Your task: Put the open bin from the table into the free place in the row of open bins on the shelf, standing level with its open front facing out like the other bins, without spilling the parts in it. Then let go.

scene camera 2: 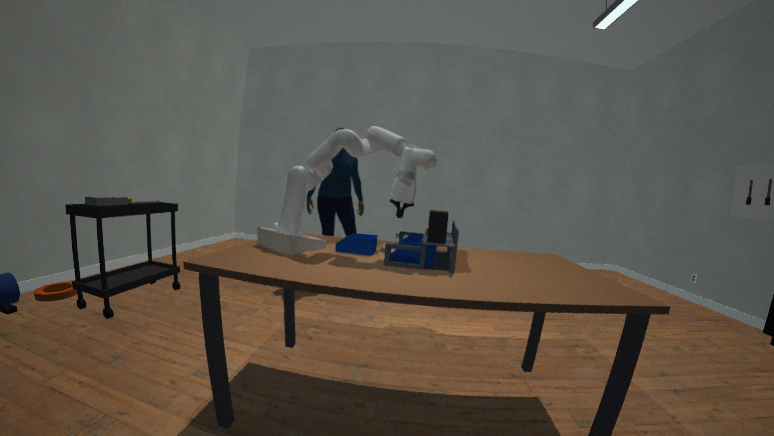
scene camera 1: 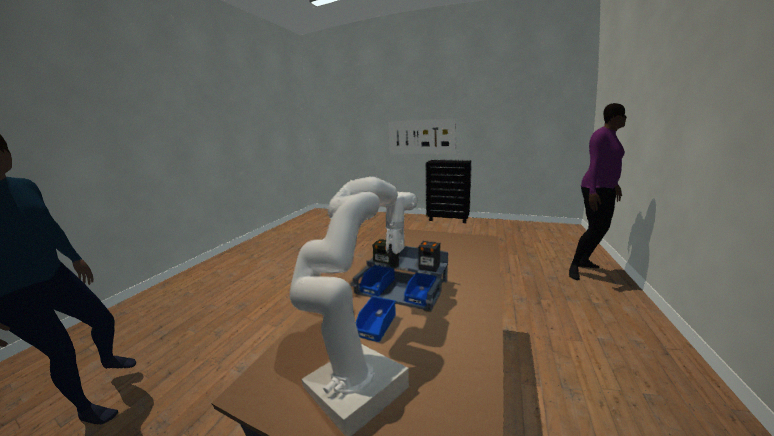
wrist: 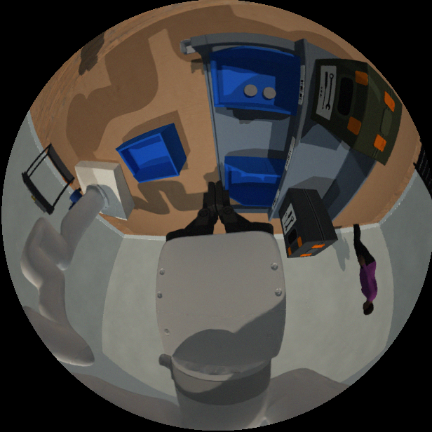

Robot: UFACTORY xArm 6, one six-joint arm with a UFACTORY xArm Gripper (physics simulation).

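Where they show: gripper, fingertip midpoint: (scene camera 2: 399, 217) (scene camera 1: 394, 266); arm's base, origin of the base link: (scene camera 2: 288, 233) (scene camera 1: 353, 378).
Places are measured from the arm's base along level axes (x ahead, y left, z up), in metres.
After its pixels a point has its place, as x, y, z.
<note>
The open blue bin (scene camera 1: 375, 320) {0.319, 0.139, -0.062} (scene camera 2: 356, 245) {0.316, 0.073, -0.026} (wrist: 152, 154) stands upright on the table between the robot base and the shelf. A small light part shows inside it in scene camera 1. The grey shelf (scene camera 1: 398, 294) {0.526, 0.149, -0.058} (wrist: 243, 135) holds two blue bins, one (scene camera 1: 377, 280) {0.585, 0.304, -0.056} (wrist: 255, 97) with two round parts visible in the wrist view, the other (scene camera 1: 421, 287) {0.609, 0.071, -0.045} (wrist: 254, 197) across a gap. The gap between them is bare shelf. My gripper (scene camera 2: 399, 215) {0.482, 0.139, 0.108} (wrist: 216, 189) is shut and empty, pointing down above the shelf, apart from all bins.
Two dark toolboxes with orange latches, one (scene camera 1: 428, 256) {0.628, 0.046, 0.114} (wrist: 307, 220) and another (scene camera 1: 381, 252) {0.603, 0.282, 0.097} (wrist: 350, 105), stand on the raised rear of the shelf. The white robot base (scene camera 1: 352, 387) {-0.038, -0.029, 0.018} (scene camera 2: 281, 242) {0.055, -0.118, -0.019} (wrist: 107, 175) is behind the table bin. A cart (scene camera 2: 121, 208) stands beyond the table's end.
</note>
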